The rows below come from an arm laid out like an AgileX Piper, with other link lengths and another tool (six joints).
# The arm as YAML. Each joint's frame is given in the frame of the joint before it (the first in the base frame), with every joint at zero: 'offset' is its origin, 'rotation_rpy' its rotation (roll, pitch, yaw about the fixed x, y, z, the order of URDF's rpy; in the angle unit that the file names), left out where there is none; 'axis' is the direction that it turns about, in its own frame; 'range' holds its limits. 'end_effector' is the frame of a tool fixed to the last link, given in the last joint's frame.
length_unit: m
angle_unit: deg
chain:
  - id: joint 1
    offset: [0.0, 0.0, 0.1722]
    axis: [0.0, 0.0, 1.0]
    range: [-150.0, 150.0]
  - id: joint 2
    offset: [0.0, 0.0, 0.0]
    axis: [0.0, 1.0, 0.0]
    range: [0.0, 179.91]
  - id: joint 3
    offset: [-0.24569, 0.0, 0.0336]
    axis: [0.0, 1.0, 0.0]
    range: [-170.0, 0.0]
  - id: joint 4
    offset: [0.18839, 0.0, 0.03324]
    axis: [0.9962, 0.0, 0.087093]
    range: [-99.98, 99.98]
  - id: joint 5
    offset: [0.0, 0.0, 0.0]
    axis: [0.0, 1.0, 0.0]
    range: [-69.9, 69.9]
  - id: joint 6
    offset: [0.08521, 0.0, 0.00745]
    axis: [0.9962, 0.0, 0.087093]
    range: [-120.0, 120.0]
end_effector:
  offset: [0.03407, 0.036, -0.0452]
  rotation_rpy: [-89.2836, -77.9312, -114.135]
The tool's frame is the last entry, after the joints.
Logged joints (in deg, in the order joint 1, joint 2, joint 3, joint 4, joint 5, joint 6), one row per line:
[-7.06 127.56 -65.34 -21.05 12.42 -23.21]
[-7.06 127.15 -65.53 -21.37 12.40 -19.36]
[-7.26 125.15 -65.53 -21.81 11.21 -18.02]
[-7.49 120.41 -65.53 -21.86 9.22 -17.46]
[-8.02 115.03 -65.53 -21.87 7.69 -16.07]
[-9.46 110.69 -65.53 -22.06 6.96 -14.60]
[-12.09 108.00 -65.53 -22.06 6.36 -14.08]
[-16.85 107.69 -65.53 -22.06 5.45 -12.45]
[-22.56 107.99 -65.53 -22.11 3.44 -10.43]
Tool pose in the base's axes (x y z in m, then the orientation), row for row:
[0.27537 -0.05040 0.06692 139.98 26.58 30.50]
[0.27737 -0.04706 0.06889 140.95 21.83 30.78]
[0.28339 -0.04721 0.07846 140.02 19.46 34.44]
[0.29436 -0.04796 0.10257 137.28 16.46 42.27]
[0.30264 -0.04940 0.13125 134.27 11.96 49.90]
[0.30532 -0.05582 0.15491 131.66 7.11 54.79]
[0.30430 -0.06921 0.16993 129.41 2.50 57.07]
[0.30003 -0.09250 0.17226 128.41 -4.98 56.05]
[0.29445 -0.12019 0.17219 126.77 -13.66 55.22]
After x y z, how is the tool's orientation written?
As a rotation vector, in degrees.
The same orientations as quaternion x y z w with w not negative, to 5 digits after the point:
[0.91799 0.17431 0.20002 0.29480]
[0.92356 0.14304 0.20168 0.29309]
[0.91905 0.12773 0.22605 0.29654]
[0.90451 0.10845 0.27851 0.30420]
[0.88774 0.07907 0.32992 0.31117]
[0.87389 0.04719 0.36367 0.31910]
[0.86357 0.01668 0.38084 0.33004]
[0.86122 -0.03340 0.37592 0.34039]
[0.85443 -0.09207 0.37218 0.35063]

